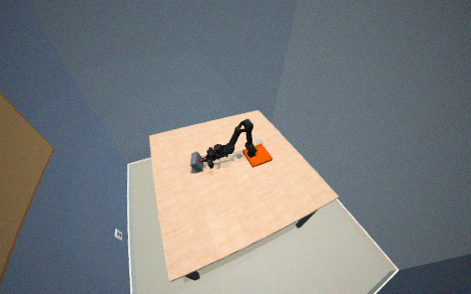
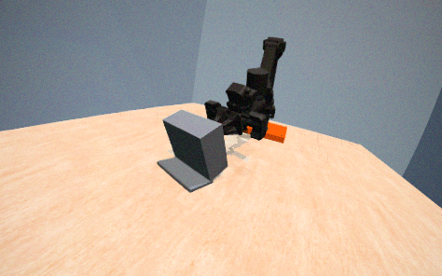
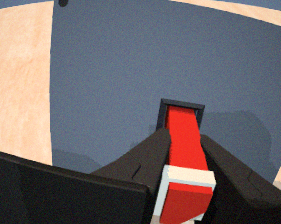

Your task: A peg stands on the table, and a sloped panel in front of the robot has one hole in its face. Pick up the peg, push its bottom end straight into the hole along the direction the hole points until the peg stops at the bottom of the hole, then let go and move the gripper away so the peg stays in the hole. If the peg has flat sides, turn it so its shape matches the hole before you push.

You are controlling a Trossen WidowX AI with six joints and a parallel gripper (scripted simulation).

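The grey sloped panel is 4 cm ahead of my gripper tip, 2 cm below it and 1 cm to the right of it. Round my gripper tip: thin grey foot plate: 8 cm below, 6 cm ahead, 2 cm to the right; red peg: 1 cm to the left, 1 cm behind, 1 cm above.
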